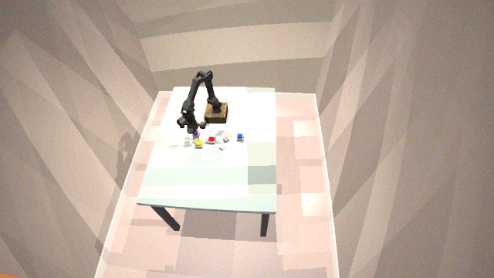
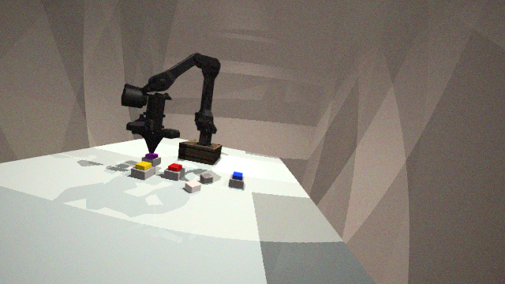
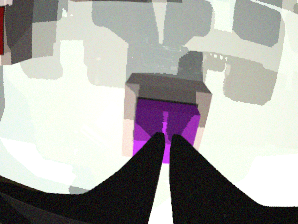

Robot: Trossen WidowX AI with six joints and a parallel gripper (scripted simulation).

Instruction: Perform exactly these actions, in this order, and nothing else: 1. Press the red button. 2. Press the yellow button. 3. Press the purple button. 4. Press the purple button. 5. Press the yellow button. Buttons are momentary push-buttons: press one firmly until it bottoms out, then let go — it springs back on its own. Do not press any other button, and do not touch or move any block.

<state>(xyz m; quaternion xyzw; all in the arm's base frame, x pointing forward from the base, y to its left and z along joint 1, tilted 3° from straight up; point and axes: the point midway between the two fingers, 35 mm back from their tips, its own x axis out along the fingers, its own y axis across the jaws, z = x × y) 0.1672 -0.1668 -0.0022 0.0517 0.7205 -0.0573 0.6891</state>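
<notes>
The purple button is 1 cm below my gripper tip. Also, from my gripper tip: red button (7 cm ahead, 12 cm to the left, 1 cm below); then blue button (7 cm ahead, 32 cm to the left, 1 cm below); then yellow button (10 cm ahead, 3 cm to the left, 1 cm below).
</notes>
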